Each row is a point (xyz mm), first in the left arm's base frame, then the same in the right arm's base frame.
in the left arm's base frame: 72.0 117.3 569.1
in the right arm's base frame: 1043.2 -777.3 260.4
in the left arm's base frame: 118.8 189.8 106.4
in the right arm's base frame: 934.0 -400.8 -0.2
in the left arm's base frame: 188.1 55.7 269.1
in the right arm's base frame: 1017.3 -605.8 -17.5
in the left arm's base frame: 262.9 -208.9 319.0
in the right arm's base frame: 1026.6 -825.4 -190.0
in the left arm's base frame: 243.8 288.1 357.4
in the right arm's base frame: 1165.4 -497.4 159.3
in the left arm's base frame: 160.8 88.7 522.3
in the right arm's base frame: 1096.2 -759.8 172.2
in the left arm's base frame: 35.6 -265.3 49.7
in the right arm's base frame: 709.9 -692.3 -286.6
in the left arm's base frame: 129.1 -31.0 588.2
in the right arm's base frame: 1058.5 -893.3 151.2
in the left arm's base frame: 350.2 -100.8 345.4
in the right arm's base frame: 1144.4 -761.1 -145.2
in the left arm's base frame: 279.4 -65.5 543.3
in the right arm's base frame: 1165.0 -877.7 32.0
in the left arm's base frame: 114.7 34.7 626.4
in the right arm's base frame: 1078.6 -873.7 223.3
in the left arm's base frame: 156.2 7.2 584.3
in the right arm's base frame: 1091.9 -861.6 160.6
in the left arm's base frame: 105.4 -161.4 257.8
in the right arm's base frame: 878.2 -758.4 -124.5
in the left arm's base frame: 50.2 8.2 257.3
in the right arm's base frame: 877.5 -639.9 8.8
